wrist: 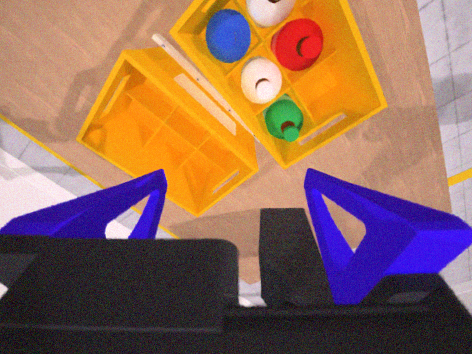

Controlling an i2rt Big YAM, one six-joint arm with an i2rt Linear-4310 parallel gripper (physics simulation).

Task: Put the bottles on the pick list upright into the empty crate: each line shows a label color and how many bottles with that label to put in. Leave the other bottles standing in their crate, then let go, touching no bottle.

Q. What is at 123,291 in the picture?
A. My gripper.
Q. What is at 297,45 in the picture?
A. A red-label bottle.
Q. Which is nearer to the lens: the blue-label bottle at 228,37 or the green-label bottle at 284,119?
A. The blue-label bottle.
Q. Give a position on a white-label bottle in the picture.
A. At 261,80
